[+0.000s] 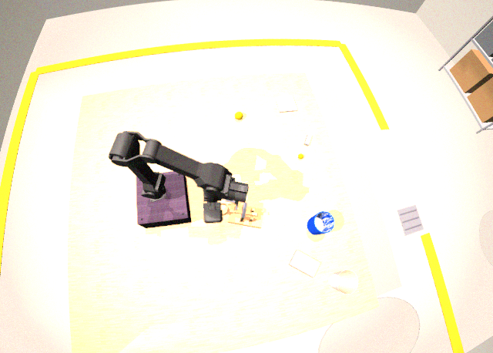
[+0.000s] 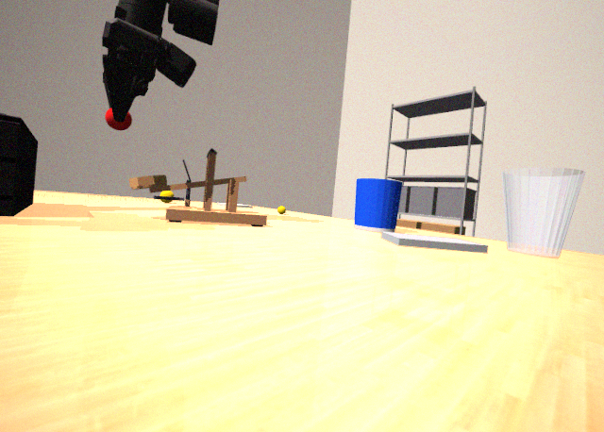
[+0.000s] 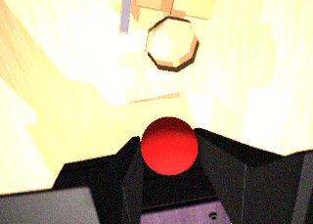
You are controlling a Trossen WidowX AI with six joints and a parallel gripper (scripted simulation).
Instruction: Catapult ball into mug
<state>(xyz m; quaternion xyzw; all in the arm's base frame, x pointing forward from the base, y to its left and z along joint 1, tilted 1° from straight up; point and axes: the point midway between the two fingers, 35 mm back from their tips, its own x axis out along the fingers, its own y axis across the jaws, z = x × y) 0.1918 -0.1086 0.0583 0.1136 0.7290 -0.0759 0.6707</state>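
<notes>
Now: gripper tip 10 cm short of the wooden catapult, 8 cm above it and 4 cm to the left of it. The rest, counted from my gripper tip: flat grey tile (36 cm to the right, 28 cm ahead, 13 cm below); then blue mug (39 cm ahead, 23 cm to the right, 10 cm below); then red ball (1 cm above).
</notes>
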